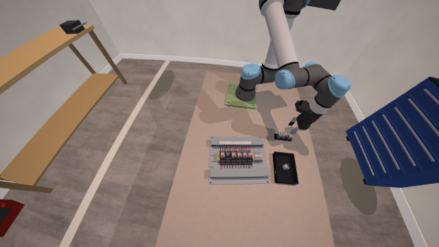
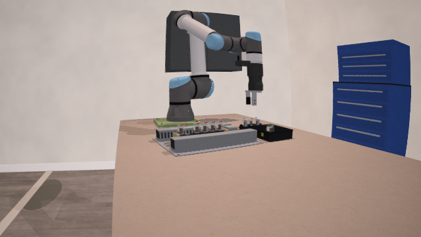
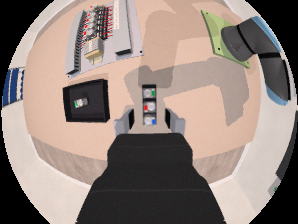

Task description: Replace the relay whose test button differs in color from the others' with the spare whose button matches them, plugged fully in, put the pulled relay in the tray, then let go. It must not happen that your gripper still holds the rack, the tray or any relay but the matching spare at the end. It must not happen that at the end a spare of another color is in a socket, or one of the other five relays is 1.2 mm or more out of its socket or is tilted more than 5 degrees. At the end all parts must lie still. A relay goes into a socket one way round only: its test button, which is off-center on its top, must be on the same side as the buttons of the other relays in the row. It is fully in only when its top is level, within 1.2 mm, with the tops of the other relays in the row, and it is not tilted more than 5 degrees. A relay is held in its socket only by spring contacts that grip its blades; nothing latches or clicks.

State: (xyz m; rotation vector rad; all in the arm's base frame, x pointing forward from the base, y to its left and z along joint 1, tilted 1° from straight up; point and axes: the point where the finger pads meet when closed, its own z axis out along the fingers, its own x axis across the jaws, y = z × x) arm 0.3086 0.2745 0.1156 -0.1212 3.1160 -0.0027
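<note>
Right now the black spare holder is 12 cm below my hand. From my hand the other things lie so: grey panel: 19 cm ahead, 26 cm to the right, 12 cm below; black tray: 19 cm ahead, 11 cm below.
</note>
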